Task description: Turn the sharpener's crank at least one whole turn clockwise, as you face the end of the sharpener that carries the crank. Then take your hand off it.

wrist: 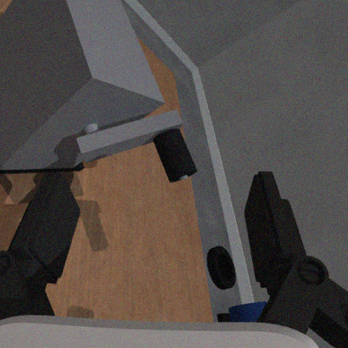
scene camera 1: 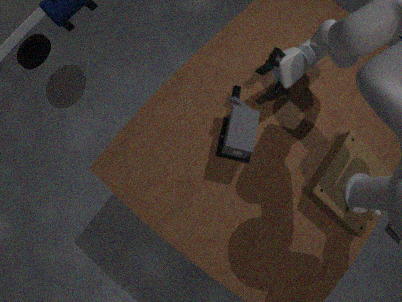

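Where they show: gripper, fingertip midpoint: (scene camera 1: 262,86); arm's base at its link origin: (scene camera 1: 359,193).
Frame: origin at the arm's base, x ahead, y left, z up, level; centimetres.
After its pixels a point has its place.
Observation:
The grey sharpener (scene camera 1: 243,127) @[x 41.9, y 12.3, z 4.6 cm] (wrist: 110,45) stands on a black base on the wooden table, with its crank end toward the gripper. The crank's flat grey arm (wrist: 131,132) reaches sideways from the pivot, to the right in the wrist view. The black crank handle (scene camera 1: 236,91) @[x 49.8, y 5.8, z 4.8 cm] (wrist: 175,156) sticks out from the far end of that arm. My gripper (scene camera 1: 258,87) @[x 45.3, y -0.4, z 5.7 cm] (wrist: 158,191) is wide open and empty, back from the crank. In the wrist view the handle shows between the two spread fingers, with space on both sides and neither finger touching it.
The wooden table (scene camera 1: 165,150) @[x 55.5, y 29.9, z -8.2 cm] (wrist: 145,240) ends beyond the sharpener, with grey floor past its edge. The arm's base stands on a wooden block (scene camera 1: 330,200) @[x 7.5, y 8.8, z 0.0 cm] at the right of the scene view. A blue object (scene camera 1: 60,10) (wrist: 247,311) and a black disc (scene camera 1: 34,51) (wrist: 221,267) lie off the table.

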